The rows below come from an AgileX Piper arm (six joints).
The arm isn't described. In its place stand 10 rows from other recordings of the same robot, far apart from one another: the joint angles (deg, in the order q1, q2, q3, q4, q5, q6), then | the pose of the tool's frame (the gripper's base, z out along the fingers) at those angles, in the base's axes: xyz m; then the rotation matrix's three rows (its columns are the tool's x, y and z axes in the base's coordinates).
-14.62 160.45 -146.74 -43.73 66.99 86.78 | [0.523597 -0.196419 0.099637], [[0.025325 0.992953 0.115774], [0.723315 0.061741 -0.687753], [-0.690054 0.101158 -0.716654]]
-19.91 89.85 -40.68 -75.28 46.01 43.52 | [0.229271 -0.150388 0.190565], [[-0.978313 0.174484 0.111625], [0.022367 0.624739 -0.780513], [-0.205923 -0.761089 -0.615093]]
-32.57 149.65 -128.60 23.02 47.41 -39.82 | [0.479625 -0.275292 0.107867], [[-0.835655 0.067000 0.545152], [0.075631 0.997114 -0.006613], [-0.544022 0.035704 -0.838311]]
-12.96 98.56 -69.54 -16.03 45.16 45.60 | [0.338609 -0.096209 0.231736], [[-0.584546 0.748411 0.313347], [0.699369 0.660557 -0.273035], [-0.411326 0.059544 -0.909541]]
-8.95 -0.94 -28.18 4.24 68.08 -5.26 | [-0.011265 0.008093 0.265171], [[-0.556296 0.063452 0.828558], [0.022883 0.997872 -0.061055], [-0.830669 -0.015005 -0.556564]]
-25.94 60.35 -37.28 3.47 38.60 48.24 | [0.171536 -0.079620 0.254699], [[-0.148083 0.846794 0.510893], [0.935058 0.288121 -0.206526], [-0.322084 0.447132 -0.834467]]
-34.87 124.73 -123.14 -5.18 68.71 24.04 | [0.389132 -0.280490 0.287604], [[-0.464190 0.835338 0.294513], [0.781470 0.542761 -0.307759], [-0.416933 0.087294 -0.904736]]
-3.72 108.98 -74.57 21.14 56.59 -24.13 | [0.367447 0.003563 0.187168], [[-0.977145 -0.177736 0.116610], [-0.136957 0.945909 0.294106], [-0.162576 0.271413 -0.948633]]
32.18 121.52 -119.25 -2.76 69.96 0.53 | [0.395918 0.244266 0.293623], [[-0.776536 -0.522864 0.351576], [-0.497211 0.851253 0.167780], [-0.387006 -0.044520 -0.921002]]
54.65 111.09 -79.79 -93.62 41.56 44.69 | [0.300765 0.319866 0.254427], [[0.053282 -0.340180 0.938850], [-0.919232 0.350573 0.179194], [-0.390094 -0.872568 -0.294026]]
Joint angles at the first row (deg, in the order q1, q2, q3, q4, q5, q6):
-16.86 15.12 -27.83 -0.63 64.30 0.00
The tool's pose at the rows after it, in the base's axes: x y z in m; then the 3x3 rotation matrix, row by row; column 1 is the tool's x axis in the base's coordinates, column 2 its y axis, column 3 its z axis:
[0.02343 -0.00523 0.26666], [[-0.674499 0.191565 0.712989], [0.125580 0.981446 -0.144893], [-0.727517 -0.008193 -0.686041]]
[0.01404 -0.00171 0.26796], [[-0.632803 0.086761 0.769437], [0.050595 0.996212 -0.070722], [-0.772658 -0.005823 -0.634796]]
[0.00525 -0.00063 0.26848], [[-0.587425 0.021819 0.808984], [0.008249 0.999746 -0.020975], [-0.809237 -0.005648 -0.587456]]
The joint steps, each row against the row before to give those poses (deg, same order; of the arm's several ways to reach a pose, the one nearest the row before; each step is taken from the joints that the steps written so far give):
6.00 -3.27 0.00 0.13 0.00 0.00
6.03 -3.92 0.00 0.13 0.00 0.00
3.76 -3.48 0.00 0.00 0.05 0.00

